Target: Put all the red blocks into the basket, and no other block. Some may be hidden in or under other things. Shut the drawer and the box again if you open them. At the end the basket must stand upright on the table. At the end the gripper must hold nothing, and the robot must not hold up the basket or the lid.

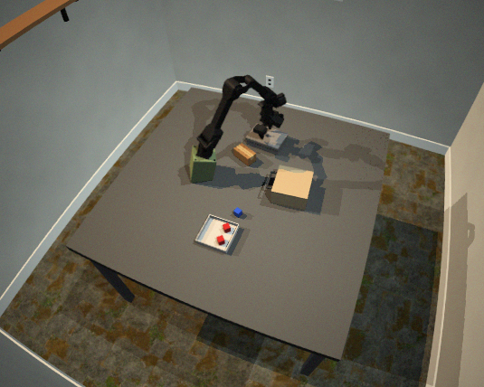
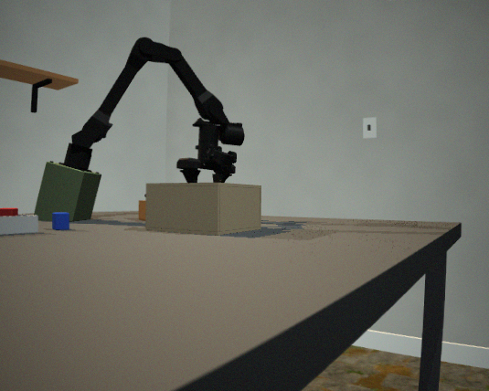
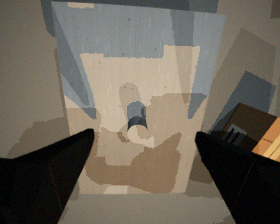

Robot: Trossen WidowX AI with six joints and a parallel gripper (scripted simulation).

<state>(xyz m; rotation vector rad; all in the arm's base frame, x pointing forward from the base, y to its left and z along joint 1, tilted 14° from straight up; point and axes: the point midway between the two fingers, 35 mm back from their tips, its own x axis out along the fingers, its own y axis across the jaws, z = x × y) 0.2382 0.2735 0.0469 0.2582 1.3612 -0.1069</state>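
The grey lid lies 5 cm below my hand and 1 cm to the left of it. The rest, counted from my hand: white basket: 61 cm to the right, 9 cm below, 7 cm behind; then orange box: 14 cm to the right, 8 cm behind, 7 cm below; then tan drawer cabinet: 30 cm to the right, 21 cm ahead, 6 cm below.
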